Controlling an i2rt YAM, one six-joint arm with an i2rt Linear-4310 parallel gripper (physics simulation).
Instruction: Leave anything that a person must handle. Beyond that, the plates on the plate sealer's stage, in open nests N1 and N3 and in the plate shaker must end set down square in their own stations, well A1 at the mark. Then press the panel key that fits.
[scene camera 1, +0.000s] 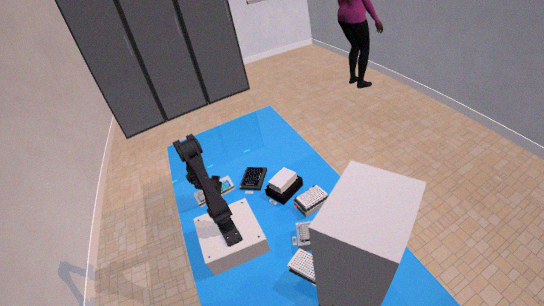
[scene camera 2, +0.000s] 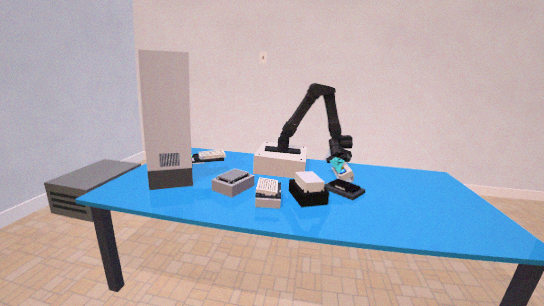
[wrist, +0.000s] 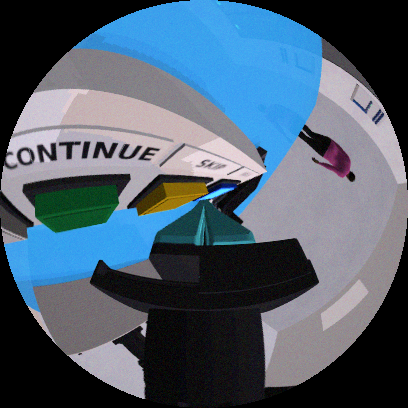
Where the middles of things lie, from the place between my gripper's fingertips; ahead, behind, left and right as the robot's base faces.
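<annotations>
The green CONTINUE button (wrist: 62, 210) is 110 mm behind my hand and 20 mm to the left of it. From my hand again, you'd find the button panel (wrist: 113, 119) 80 mm behind, 30 mm to the left and 10 mm below. And as for the yellow SKIP button (wrist: 168, 195), my hand is 20 mm to the right of it and 60 mm past it.
</annotations>
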